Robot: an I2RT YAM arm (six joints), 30 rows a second.
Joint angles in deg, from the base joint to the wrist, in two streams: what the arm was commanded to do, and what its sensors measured. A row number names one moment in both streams.
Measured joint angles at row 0:
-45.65, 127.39, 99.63, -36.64, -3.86, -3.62
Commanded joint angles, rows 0 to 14:
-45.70, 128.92, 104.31, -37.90, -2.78, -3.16
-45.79, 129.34, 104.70, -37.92, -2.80, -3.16
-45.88, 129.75, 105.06, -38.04, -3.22, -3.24
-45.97, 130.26, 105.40, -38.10, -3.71, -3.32
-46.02, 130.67, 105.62, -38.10, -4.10, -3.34
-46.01, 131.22, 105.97, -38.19, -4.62, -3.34
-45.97, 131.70, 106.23, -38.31, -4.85, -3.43
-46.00, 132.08, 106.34, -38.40, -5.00, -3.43
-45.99, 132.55, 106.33, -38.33, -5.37, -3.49
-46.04, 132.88, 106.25, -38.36, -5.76, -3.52
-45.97, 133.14, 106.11, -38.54, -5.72, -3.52
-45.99, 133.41, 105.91, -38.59, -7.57, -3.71
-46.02, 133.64, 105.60, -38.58, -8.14, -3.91
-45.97, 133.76, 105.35, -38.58, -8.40, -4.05
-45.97, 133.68, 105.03, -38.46, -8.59, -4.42
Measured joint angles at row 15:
-45.78, 131.85, 104.20, -37.08, -5.89, -3.92
